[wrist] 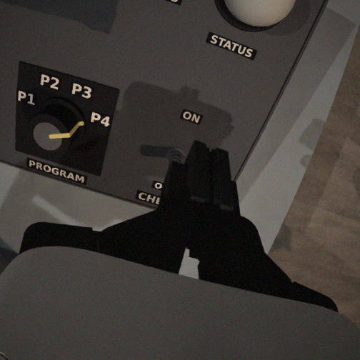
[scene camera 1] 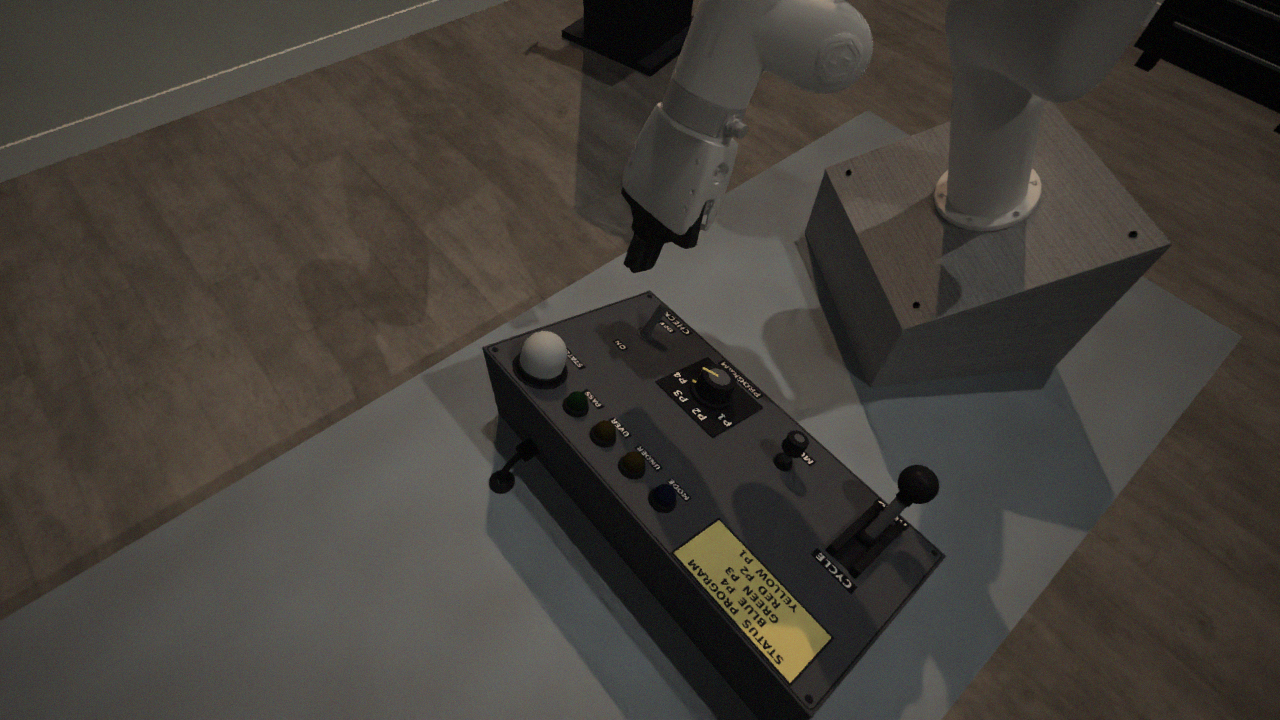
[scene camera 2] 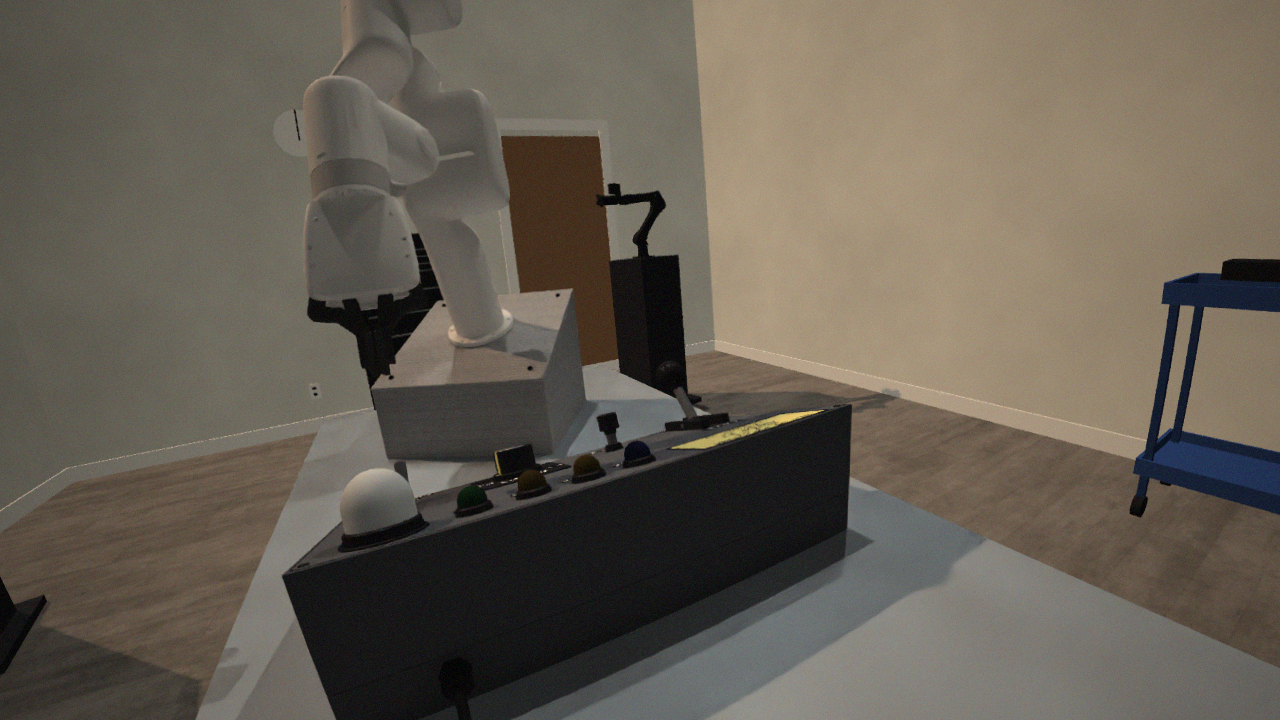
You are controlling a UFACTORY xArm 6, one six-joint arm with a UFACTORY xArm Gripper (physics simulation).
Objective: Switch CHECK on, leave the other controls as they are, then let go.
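The grey control box has the CHECK switch, a small lever that leans toward its OFF label in scene camera 1. The ON label lies on the side toward the lamps. My gripper is shut, with nothing between its fingers. In scene camera 1 it is above and beyond the box's CHECK end, apart from the lever. In the wrist view the fingers hide most of the lever and part of the OFF and CHECK labels.
The PROGRAM knob points near P4. The MODE knob and CYCLE lever stand farther along. The STATUS dome is white. The robot's pedestal stands behind the box.
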